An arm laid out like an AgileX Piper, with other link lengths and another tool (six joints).
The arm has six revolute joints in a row. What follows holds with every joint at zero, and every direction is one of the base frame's.
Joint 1 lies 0.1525 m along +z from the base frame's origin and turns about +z.
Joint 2 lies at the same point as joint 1 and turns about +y.
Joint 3 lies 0.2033 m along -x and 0.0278 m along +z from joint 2 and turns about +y.
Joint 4 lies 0.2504 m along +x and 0.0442 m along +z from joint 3 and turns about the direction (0.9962, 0, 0.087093).
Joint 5 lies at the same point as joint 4 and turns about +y.
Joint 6 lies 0.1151 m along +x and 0.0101 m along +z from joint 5 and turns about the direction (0.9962, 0, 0.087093).
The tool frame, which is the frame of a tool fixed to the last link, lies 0.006 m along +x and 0.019 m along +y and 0.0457 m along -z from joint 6; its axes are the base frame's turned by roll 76.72, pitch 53.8 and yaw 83.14 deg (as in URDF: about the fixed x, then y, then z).
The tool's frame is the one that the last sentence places.
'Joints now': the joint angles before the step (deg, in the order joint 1, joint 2, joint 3, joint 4, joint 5, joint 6). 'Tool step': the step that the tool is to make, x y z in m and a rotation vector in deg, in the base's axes. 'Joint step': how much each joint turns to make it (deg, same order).
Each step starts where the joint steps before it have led.
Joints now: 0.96 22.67 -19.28 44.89 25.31 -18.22
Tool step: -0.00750 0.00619 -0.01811 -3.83 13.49 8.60
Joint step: 0.00 9.44 -4.06 -2.85 11.80 -1.07
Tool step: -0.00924 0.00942 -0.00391 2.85 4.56 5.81
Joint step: 0.05 2.45 -0.05 5.70 5.73 -4.27
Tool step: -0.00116 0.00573 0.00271 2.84 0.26 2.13
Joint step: 0.07 1.09 -0.10 4.82 1.33 -3.08
